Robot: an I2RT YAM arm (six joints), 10 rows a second.
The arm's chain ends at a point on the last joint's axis. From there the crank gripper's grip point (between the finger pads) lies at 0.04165 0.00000 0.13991 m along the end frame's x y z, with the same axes.
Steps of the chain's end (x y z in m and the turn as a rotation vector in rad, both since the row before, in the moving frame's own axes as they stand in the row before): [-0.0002 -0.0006 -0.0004 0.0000 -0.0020 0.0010]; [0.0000 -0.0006 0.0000 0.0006 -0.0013 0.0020]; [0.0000 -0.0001 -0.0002 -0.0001 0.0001 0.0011]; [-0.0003 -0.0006 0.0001 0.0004 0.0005 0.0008]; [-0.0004 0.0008 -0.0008 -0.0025 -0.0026 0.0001]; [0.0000 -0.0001 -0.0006 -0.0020 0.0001 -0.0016]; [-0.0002 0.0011 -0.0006 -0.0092 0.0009 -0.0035]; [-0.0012 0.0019 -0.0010 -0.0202 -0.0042 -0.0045]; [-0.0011 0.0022 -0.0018 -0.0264 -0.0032 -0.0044]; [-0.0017 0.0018 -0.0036 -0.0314 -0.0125 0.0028]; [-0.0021 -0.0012 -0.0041 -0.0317 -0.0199 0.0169]
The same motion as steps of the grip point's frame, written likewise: [-0.0005 -0.0006 -0.0003 0.0000 -0.0020 0.0010]; [-0.0002 -0.0006 0.0001 0.0006 -0.0013 0.0020]; [0.0000 0.0000 -0.0002 -0.0001 0.0001 0.0011]; [-0.0002 -0.0006 0.0001 0.0004 0.0005 0.0008]; [-0.0008 0.0012 -0.0007 -0.0025 -0.0026 0.0001]; [0.0000 0.0001 -0.0006 -0.0020 0.0001 -0.0016]; [-0.0001 0.0022 -0.0006 -0.0092 0.0009 -0.0035]; [-0.0018 0.0045 -0.0009 -0.0202 -0.0042 -0.0045]; [-0.0015 0.0057 -0.0017 -0.0264 -0.0032 -0.0044]; [-0.0035 0.0063 -0.0032 -0.0314 -0.0125 0.0028]; [-0.0049 0.0039 -0.0034 -0.0317 -0.0199 0.0169]
